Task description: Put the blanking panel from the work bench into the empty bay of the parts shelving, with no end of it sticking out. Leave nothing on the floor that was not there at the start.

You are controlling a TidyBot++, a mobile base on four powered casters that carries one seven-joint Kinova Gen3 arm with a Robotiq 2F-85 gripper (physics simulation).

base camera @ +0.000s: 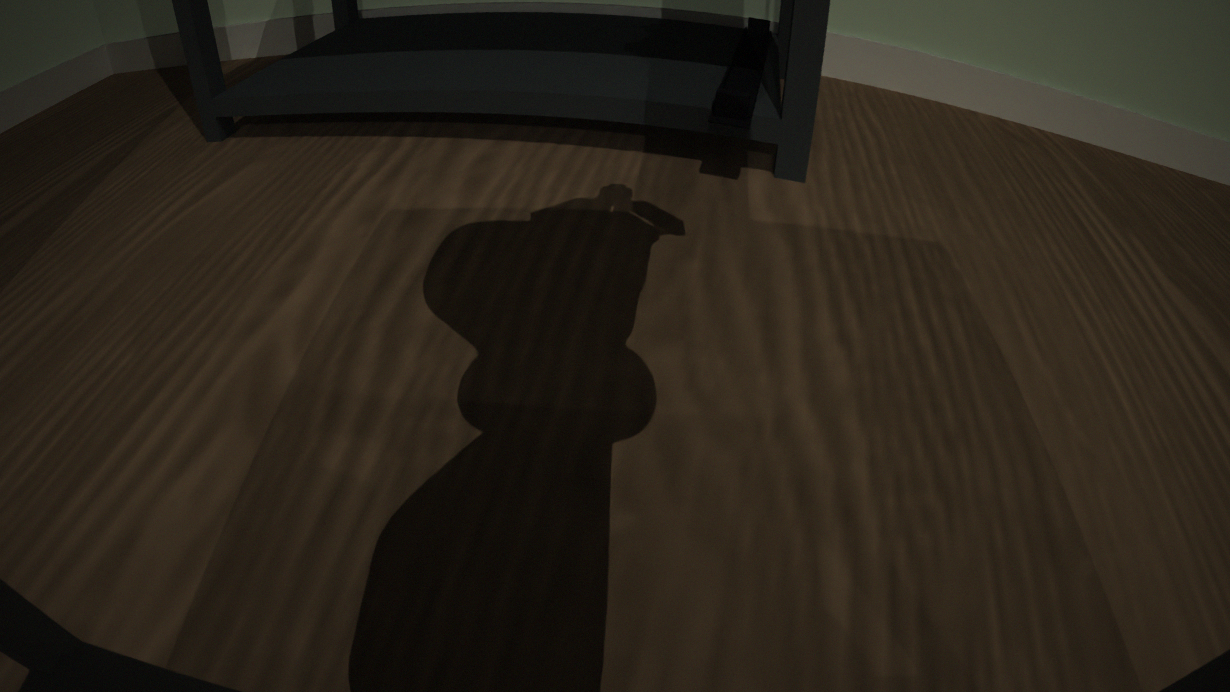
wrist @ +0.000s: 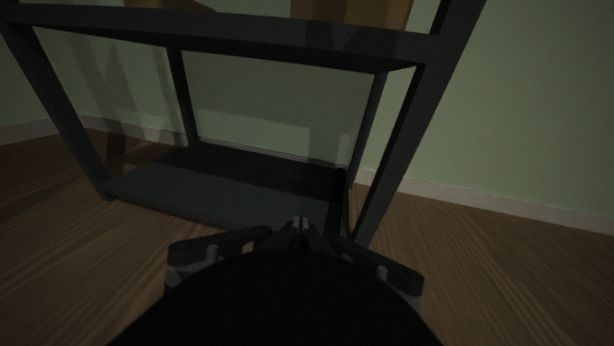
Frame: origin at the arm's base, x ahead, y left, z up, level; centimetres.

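Where they show: gripper, fingertip midpoint: point(wrist: 299, 226).
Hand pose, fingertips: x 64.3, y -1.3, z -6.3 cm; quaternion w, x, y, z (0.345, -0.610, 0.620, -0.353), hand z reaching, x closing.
Note:
After its pixels a point has its place.
A long, narrow black piece point(base camera: 741, 81) {x 92.5, y -13.0, z -31.7 cm} point(wrist: 337, 200) {x 100.9, y -15.3, z -31.8 cm}, which looks like the blanking panel, lies front to back on the bottom shelf point(base camera: 430, 81) {x 90.8, y 27.3, z -32.0 cm} point(wrist: 210, 192) {x 97.1, y 30.0, z -32.0 cm} of the parts shelving, close to its right side. Its near end comes to the shelf's front edge and seems to stick out a little; a small dark shadow lies on the floor below. It is too dark to tell how far. My gripper point(wrist: 299, 226) {x 64.3, y -1.3, z -6.4 cm} is shut and empty, its fingertips in front of the shelf and just left of the piece in the wrist view. The wrist view hides the piece's near end behind the gripper.
The shelving's front right post point(base camera: 804, 94) {x 79.8, y -18.3, z -28.2 cm} point(wrist: 400, 140) {x 80.1, y -16.7, z -0.6 cm} stands just right of the piece. A higher shelf point(wrist: 225, 32) {x 85.1, y 13.9, z 11.3 cm} carries brown boxes point(wrist: 350, 12) {x 86.1, y -5.0, z 16.0 cm}. A green wall point(base camera: 1032, 51) {x 122.2, y -73.6, z -24.9 cm} point(wrist: 525, 125) {x 120.1, y -87.7, z 2.0 cm} is behind. My arm's shadow point(base camera: 533, 387) {x 44.3, y 6.2, z -39.6 cm} falls across the wooden floor.

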